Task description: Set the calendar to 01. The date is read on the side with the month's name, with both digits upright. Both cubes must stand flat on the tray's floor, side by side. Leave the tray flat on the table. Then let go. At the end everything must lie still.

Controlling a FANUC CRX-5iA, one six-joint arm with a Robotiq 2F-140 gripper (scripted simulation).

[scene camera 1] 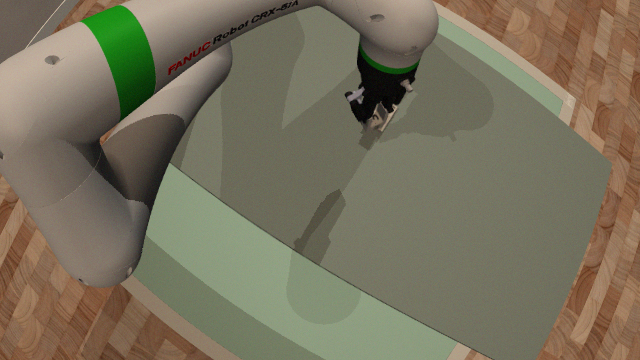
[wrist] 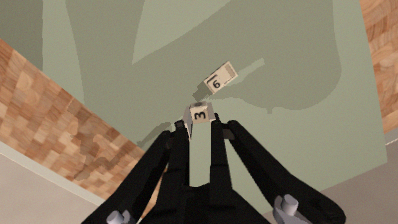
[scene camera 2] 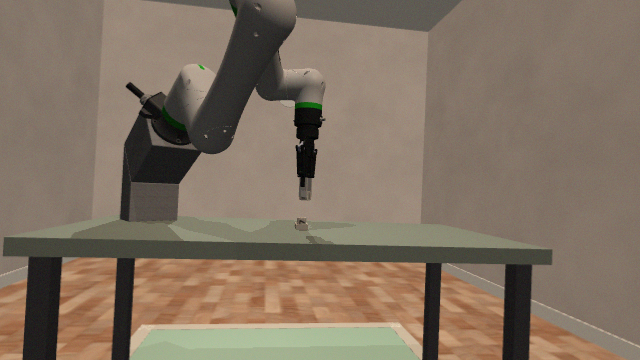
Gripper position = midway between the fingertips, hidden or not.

Note:
In view: my gripper (scene camera 1: 372, 122).
My gripper shows as well in the wrist view (wrist: 199, 111) and in scene camera 2 (scene camera 2: 305, 197).

